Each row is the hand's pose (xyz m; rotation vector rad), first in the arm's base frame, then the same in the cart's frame.
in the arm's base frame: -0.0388 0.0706 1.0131 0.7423 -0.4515 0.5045
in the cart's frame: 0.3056 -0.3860 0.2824 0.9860 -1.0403 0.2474
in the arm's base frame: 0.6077 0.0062 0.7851 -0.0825 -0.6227 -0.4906
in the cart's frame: 0.9592 -0.5996 0.2461 0.3506 -0.8615 -0.9506
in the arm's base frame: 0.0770 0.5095 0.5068 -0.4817 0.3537 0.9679
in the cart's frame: 0.7115 0.1284 0.1006 -0.1836 -0.1313 0.6075
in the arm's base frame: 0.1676 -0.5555 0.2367 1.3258 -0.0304 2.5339
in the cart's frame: 0.6838 -0.7207 -0.6021 0.8540 -0.8527 2.5395
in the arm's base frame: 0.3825 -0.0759 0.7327 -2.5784 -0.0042 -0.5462
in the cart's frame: 0.7651 -0.5675 0.0994 -2.0189 0.3545 -1.0177
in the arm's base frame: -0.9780 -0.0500 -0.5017 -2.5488 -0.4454 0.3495
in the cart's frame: 0.0863 0.4024 -1.3055 -2.1871 -0.2197 -0.3218
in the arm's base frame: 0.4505 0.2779 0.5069 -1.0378 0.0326 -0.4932
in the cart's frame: 0.9934 -0.2088 0.0977 -0.4890 -0.0323 -0.9147
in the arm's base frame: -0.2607 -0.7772 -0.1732 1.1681 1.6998 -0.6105
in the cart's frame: 0.4313 -0.6046 -1.1708 1.7647 1.3696 -0.1667
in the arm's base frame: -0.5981 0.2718 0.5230 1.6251 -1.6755 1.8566
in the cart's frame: 0.0588 0.1697 -0.1906 -1.0012 2.3207 -1.6791
